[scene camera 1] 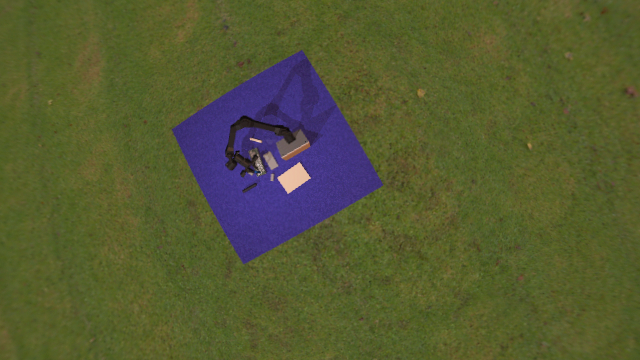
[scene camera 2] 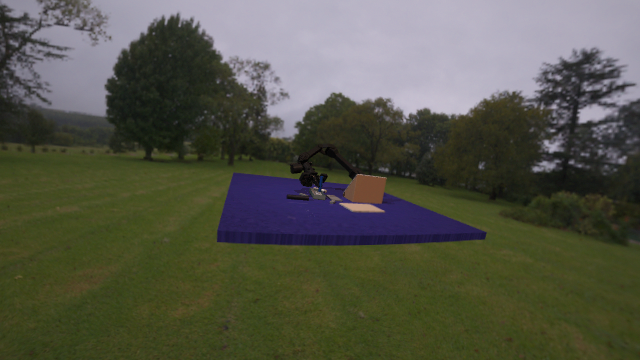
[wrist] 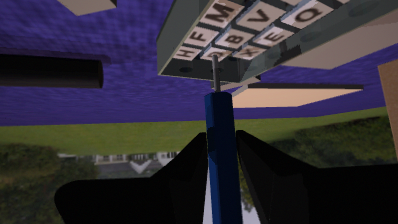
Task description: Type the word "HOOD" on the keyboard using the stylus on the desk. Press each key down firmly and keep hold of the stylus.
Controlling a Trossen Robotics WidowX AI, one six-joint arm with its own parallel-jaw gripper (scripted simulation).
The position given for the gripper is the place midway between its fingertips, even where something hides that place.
In view: the gripper [wrist: 221, 137] and a tan flat board [wrist: 255, 94].
